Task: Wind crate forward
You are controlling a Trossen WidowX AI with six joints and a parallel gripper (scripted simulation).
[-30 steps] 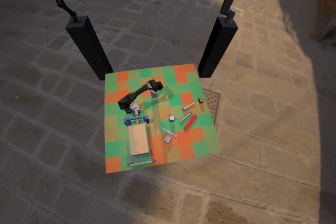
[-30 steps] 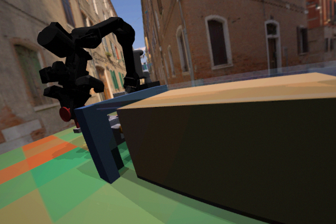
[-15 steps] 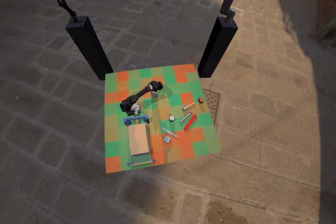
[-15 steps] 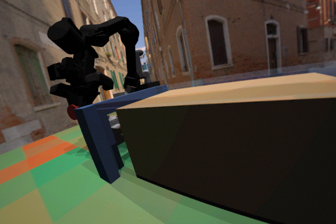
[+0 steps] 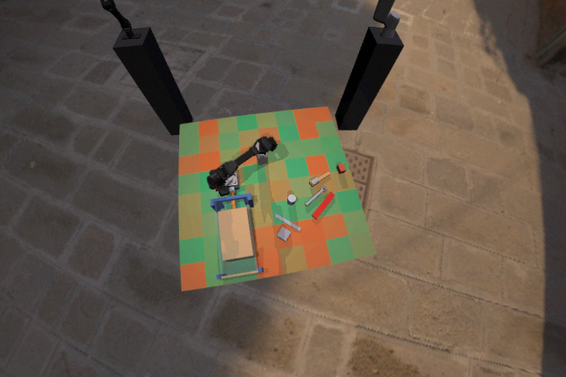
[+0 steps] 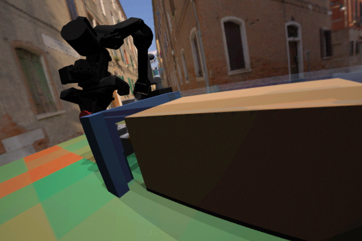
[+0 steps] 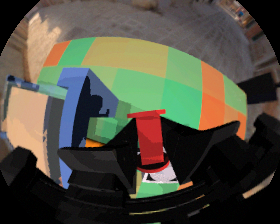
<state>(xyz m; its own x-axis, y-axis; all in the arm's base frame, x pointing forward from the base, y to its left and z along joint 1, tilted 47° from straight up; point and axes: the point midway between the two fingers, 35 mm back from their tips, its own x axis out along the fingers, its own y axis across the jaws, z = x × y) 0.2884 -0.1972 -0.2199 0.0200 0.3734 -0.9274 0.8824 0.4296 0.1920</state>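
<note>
The grey winch handle is 4 cm to the left of my gripper tip, 4 cm behind it and 3 cm below it. Also, from my gripper tip: red knob 2 cm to the left, 1 cm behind; grey winch 10 cm below, 10 cm behind, 7 cm to the left; round puck 49 cm to the left, 10 cm below, 7 cm ahead.
</note>
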